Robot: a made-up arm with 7 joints.
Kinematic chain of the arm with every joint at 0, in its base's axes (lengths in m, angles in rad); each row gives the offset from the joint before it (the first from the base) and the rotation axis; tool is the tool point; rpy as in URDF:
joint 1: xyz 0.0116 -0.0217 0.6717 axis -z
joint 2: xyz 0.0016 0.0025 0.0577 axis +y
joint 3: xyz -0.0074 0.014 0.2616 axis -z
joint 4: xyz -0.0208 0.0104 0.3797 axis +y
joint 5: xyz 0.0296 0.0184 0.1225 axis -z
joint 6: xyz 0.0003 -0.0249 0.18 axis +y
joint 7: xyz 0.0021 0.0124 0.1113 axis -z
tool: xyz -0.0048 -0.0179 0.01 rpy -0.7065 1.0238 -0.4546
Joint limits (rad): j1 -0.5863..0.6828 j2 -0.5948..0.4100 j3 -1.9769..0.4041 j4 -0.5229..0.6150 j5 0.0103..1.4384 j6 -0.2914..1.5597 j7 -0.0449..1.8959
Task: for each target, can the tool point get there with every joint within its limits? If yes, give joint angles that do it. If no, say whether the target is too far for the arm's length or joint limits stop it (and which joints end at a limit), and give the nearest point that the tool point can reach.
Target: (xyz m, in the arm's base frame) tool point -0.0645 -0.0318 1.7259
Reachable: yes | joints 0.0892 -0.2645 -0.0626 0.4087 0.9681 0.8186 1.0426
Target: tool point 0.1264 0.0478 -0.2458
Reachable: no: joint limits stop it (at a limit: joint 2, joint 4, joint 5, joint 6, joint 7) | nearest point 0.5000 0.2740 1.3586 | short by 1.663 m
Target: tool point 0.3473 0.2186 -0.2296
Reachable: no: joint limits stop it (at a limit: joint 1, joint 2, joint 4, joint 5, joint 6, joint 7) | nearest point 0.4785 0.3073 1.3586 | short by 1.596 m
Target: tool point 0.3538 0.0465 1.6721
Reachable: yes | joints -0.3462 0.2831 -1.6334 -0.3835 0.8572 1.2583 0.8049
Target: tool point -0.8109 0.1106 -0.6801
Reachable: no: too far | nearest point -0.6132 0.0788 1.3226 | short by 2.013 m
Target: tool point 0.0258 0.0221 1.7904
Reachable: yes | joints -0.3872 0.0192 -0.1913 -0.0875 0.1849 0.5200 1.7489
